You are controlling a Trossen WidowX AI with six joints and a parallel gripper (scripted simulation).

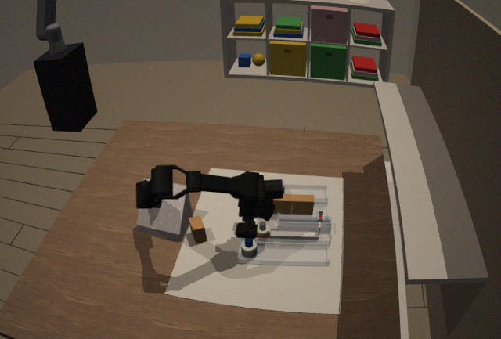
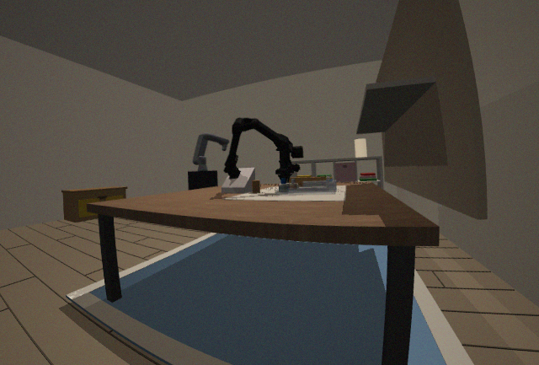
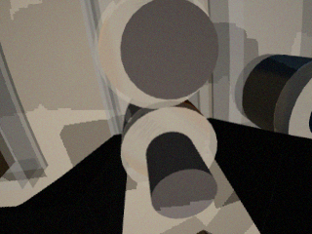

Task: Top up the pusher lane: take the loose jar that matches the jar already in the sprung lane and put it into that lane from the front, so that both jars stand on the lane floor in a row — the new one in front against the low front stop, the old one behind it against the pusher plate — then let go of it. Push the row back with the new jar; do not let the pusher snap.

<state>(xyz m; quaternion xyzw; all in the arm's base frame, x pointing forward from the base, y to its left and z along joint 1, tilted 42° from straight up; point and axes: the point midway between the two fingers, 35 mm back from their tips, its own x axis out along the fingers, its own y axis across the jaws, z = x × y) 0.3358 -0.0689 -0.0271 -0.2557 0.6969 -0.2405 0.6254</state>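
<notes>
Right now my gripper tip is 10 mm short of the blue-lidded jar, 80 mm to the left of it and 20 mm below it. The rest, counted from my gripper tip: orange box (170 mm behind, 20 mm to the right, 10 mm above); clear sprung lane (150 mm ahead, 30 mm to the left, 10 mm below).
</notes>
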